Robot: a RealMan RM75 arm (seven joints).
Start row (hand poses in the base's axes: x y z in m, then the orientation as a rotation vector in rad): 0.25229 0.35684 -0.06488 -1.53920 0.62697 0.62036
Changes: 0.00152 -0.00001 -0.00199 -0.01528 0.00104 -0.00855; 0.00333 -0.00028 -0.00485 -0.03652 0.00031 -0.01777; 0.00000 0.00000 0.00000 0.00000 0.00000 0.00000; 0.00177 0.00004 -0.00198 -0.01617 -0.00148 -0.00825; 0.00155 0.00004 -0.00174 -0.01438 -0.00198 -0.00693; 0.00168 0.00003 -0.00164 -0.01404 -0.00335 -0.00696; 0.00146 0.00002 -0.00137 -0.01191 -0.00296 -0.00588; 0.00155 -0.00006 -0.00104 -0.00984 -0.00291 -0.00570; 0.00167 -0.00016 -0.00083 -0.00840 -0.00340 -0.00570; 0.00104 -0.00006 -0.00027 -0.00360 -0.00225 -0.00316; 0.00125 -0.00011 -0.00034 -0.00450 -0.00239 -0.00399; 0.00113 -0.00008 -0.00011 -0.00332 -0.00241 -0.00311; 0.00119 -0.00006 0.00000 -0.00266 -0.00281 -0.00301; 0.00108 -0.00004 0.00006 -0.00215 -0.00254 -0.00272
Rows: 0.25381 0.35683 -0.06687 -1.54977 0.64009 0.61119; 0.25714 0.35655 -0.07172 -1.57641 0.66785 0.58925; 0.25714 0.35655 -0.07172 -1.57641 0.66785 0.58925; 0.25891 0.35659 -0.07370 -1.58829 0.67922 0.57781; 0.26046 0.35663 -0.07544 -1.59911 0.68853 0.56732; 0.26214 0.35666 -0.07708 -1.60981 0.69670 0.55569; 0.26360 0.35668 -0.07845 -1.61888 0.70352 0.54570; 0.26515 0.35662 -0.07949 -1.62607 0.70946 0.53641; 0.26682 0.35646 -0.08032 -1.63197 0.71449 0.52708; 0.26786 0.35640 -0.08059 -1.63431 0.71662 0.52188; 0.26911 0.35629 -0.08093 -1.63714 0.71962 0.51571; 0.27024 0.35621 -0.08104 -1.63924 0.72148 0.51048; 0.27143 0.35615 -0.08104 -1.64083 0.72273 0.50517; 0.27251 0.35611 -0.08098 -1.64202 0.72376 0.50044
